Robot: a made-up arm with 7 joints. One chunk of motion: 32 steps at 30 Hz.
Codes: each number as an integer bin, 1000 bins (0 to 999) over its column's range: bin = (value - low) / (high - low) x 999, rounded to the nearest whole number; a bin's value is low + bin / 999 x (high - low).
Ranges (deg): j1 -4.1..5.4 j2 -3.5..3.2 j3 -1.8..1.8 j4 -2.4..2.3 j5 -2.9..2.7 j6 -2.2..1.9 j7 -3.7..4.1
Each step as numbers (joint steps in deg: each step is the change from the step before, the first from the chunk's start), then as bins.
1 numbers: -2.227 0.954 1.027 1.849 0.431 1.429 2.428
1 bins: 197 664 784 903 594 884 785
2 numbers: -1.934 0.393 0.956 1.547 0.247 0.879 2.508
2 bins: 228 580 765 839 561 750 795
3 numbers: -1.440 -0.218 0.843 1.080 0.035 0.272 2.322
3 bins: 280 489 733 740 524 602 771
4 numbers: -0.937 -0.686 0.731 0.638 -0.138 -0.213 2.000
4 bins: 333 420 702 646 493 484 730
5 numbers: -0.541 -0.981 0.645 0.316 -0.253 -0.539 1.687
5 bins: 374 376 678 577 472 405 690
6 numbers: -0.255 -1.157 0.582 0.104 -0.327 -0.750 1.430
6 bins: 404 349 661 532 459 353 657
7 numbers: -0.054 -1.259 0.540 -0.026 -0.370 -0.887 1.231
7 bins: 425 334 649 505 451 320 632
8 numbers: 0.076 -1.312 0.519 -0.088 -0.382 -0.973 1.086
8 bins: 439 326 644 491 449 299 613
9 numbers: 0.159 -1.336 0.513 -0.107 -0.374 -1.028 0.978
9 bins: 448 323 642 487 451 286 599
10 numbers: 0.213 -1.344 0.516 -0.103 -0.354 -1.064 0.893
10 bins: 454 321 643 488 454 277 588
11 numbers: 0.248 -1.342 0.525 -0.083 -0.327 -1.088 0.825
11 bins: 457 322 645 492 459 271 580
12 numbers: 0.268 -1.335 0.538 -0.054 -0.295 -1.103 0.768
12 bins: 459 323 649 499 465 267 572
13 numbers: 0.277 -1.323 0.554 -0.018 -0.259 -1.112 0.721
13 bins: 460 325 653 506 471 265 566
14 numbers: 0.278 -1.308 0.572 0.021 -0.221 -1.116 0.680
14 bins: 460 327 658 515 478 264 561
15 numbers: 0.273 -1.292 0.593 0.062 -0.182 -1.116 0.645
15 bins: 460 329 664 523 485 264 556
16 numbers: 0.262 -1.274 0.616 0.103 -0.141 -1.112 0.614
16 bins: 459 332 670 532 492 265 553
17 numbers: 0.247 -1.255 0.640 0.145 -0.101 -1.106 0.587
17 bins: 457 335 677 541 499 267 549
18 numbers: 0.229 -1.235 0.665 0.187 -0.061 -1.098 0.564
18 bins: 455 338 684 550 506 269 546
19 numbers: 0.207 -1.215 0.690 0.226 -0.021 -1.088 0.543
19 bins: 453 341 691 558 514 271 543
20 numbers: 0.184 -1.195 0.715 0.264 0.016 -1.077 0.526
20 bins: 450 344 698 566 520 274 541
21 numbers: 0.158 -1.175 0.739 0.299 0.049 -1.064 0.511
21 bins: 448 347 705 574 526 277 539
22 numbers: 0.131 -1.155 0.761 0.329 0.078 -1.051 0.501
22 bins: 445 350 711 580 531 280 538
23 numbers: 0.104 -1.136 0.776 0.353 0.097 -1.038 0.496
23 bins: 442 352 715 585 535 283 537
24 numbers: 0.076 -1.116 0.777 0.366 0.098 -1.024 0.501
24 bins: 439 355 715 588 535 287 538
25 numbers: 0.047 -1.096 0.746 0.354 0.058 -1.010 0.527
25 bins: 436 358 707 585 528 290 541
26 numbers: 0.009 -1.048 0.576 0.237 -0.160 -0.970 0.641
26 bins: 432 366 659 561 489 300 556
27 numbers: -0.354 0.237 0.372 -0.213 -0.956 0.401 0.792
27 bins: 394 557 603 465 347 634 575
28 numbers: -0.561 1.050 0.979 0.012 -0.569 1.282 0.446
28 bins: 372 678 771 513 416 848 531
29 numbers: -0.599 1.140 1.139 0.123 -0.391 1.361 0.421
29 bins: 368 692 816 536 448 868 528
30 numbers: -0.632 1.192 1.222 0.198 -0.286 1.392 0.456
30 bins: 365 700 839 552 466 875 532
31 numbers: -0.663 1.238 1.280 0.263 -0.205 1.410 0.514
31 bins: 361 706 855 566 481 880 540
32 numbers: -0.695 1.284 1.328 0.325 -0.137 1.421 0.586
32 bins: 358 713 868 579 493 882 549
